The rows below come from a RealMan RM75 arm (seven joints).
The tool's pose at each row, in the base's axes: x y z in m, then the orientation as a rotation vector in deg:
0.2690 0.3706 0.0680 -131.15 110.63 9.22
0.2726 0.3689 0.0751 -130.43 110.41 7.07
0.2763 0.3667 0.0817 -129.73 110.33 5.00
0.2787 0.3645 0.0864 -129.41 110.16 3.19
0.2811 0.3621 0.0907 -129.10 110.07 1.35
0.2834 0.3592 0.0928 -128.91 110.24 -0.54
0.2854 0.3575 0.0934 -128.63 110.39 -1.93
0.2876 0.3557 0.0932 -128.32 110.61 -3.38
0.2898 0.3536 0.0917 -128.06 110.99 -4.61
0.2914 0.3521 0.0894 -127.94 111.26 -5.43
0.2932 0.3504 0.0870 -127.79 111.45 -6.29
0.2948 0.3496 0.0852 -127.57 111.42 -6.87
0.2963 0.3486 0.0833 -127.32 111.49 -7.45
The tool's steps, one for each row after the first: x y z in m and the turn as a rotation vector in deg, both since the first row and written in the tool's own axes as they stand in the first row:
0.0010 -0.0035 -0.0073 1.53 0.57 0.05
0.0027 -0.0071 -0.0141 2.93 1.20 0.18
0.0044 -0.0093 -0.0191 4.01 1.87 0.13
0.0064 -0.0114 -0.0237 5.06 2.60 0.11
0.0092 -0.0133 -0.0263 5.92 3.55 0.19
0.0111 -0.0150 -0.0272 6.62 4.20 0.31
0.0132 -0.0169 -0.0273 7.32 4.90 0.49
0.0159 -0.0186 -0.0261 7.82 5.59 0.74
0.0180 -0.0199 -0.0241 8.11 6.08 0.90
0.0204 -0.0213 -0.0220 8.46 6.55 1.02
0.0218 -0.0226 -0.0204 8.85 6.75 1.06
0.0233 -0.0239 -0.0187 9.21 6.98 1.18

